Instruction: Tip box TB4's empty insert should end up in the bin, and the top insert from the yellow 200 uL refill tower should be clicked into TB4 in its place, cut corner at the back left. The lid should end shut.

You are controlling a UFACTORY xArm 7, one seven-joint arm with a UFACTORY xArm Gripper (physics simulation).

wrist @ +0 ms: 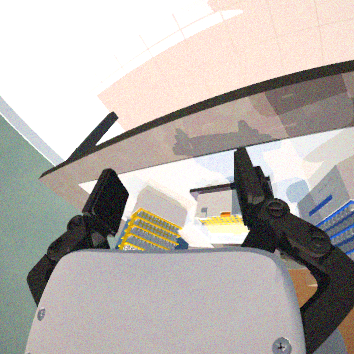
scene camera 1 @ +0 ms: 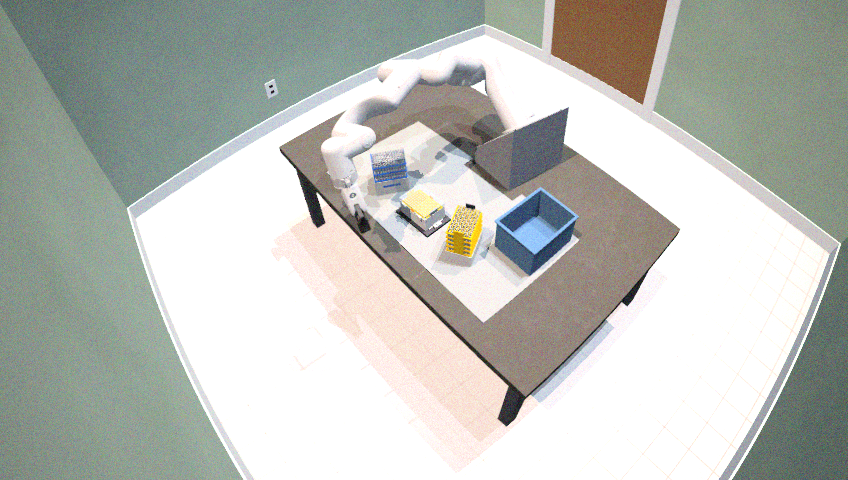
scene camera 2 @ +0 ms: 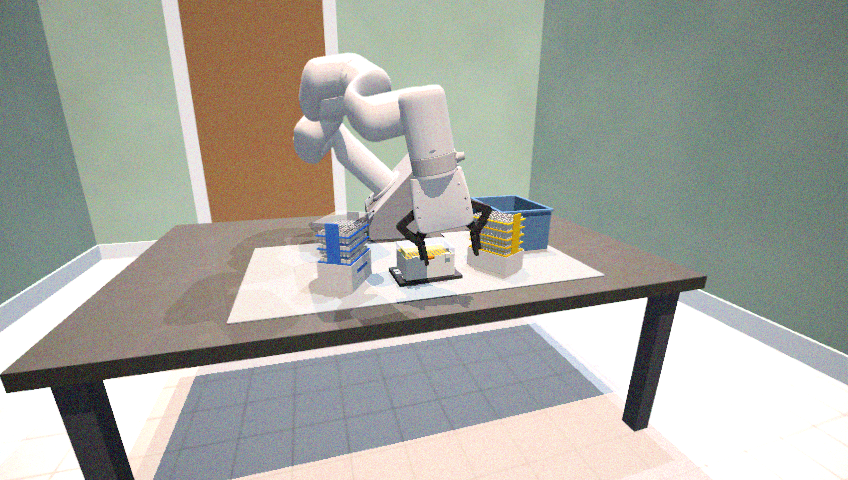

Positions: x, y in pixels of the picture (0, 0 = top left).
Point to a blue bin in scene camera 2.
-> At 537, 224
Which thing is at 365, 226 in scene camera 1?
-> My gripper.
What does my gripper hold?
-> Nothing.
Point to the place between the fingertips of my gripper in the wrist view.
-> At 173, 173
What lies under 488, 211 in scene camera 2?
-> My gripper.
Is my gripper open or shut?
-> Open.
